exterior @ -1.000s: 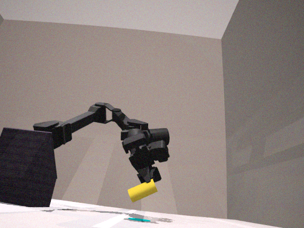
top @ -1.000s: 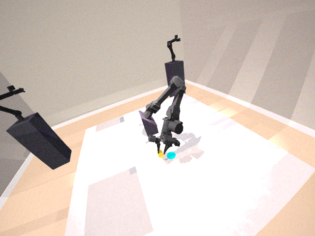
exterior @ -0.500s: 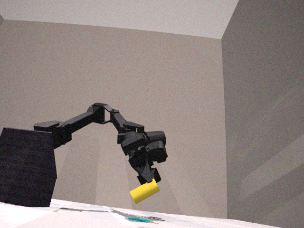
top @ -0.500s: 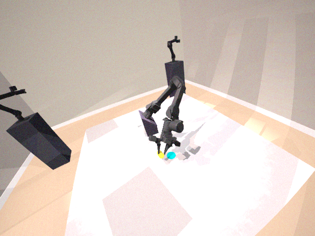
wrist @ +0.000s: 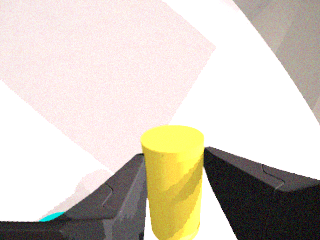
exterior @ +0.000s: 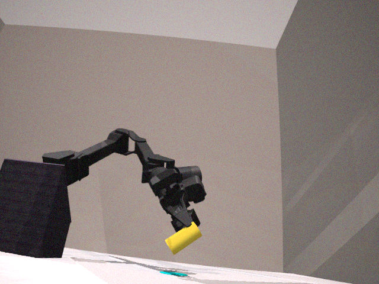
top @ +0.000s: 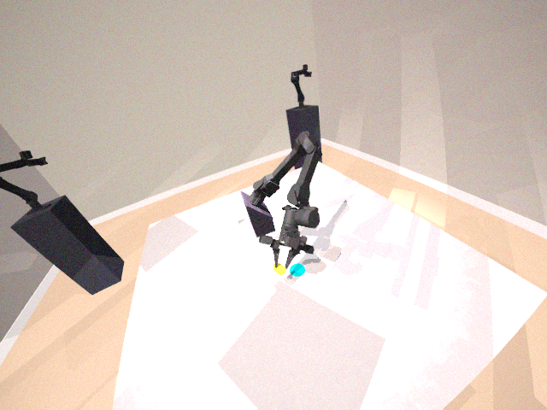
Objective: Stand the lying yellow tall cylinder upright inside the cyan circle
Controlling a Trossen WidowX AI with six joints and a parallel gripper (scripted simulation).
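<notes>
My gripper tip is 90 mm above the cyan circle, 70 mm to the right of it and 20 mm past it. Round my gripper tip: yellow cylinder 20 mm below, 20 mm behind.
</notes>
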